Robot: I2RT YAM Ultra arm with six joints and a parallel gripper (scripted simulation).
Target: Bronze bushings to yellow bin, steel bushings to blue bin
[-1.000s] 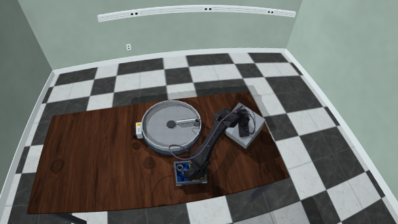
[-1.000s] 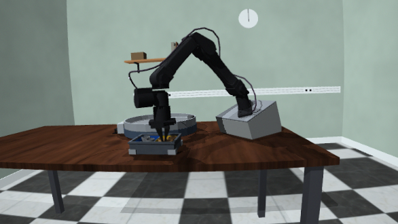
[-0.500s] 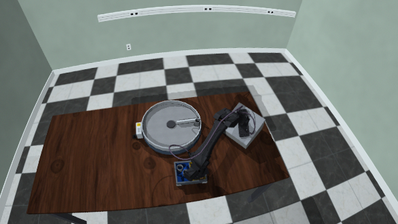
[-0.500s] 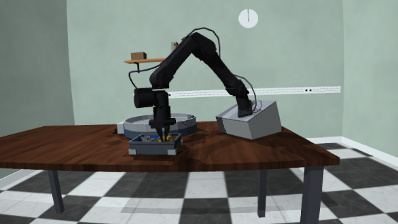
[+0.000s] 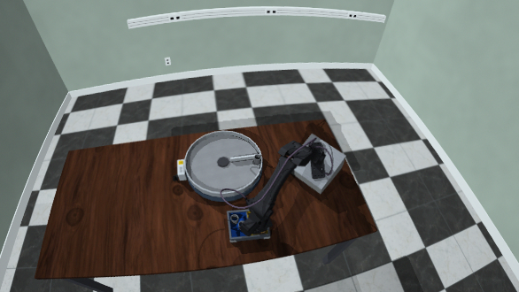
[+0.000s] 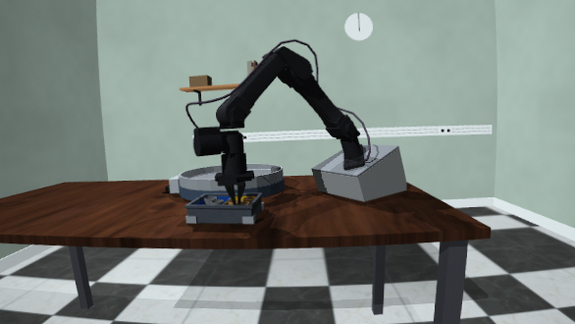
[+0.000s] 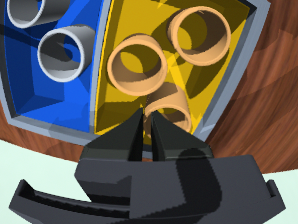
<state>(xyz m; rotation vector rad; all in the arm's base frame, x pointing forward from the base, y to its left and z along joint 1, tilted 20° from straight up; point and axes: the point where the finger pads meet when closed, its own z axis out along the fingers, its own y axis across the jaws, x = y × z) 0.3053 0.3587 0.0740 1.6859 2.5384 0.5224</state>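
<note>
The yellow bin lies 40 mm to the right of my hand, 20 mm below it and 10 mm ahead of it. Also, from my hand: grey turntable (380 mm to the right, 200 mm ahead, 10 mm above); bin tray (50 mm ahead, 30 mm to the right, 10 mm below); blue bin (90 mm ahead, 20 mm to the right, 20 mm below).
</note>
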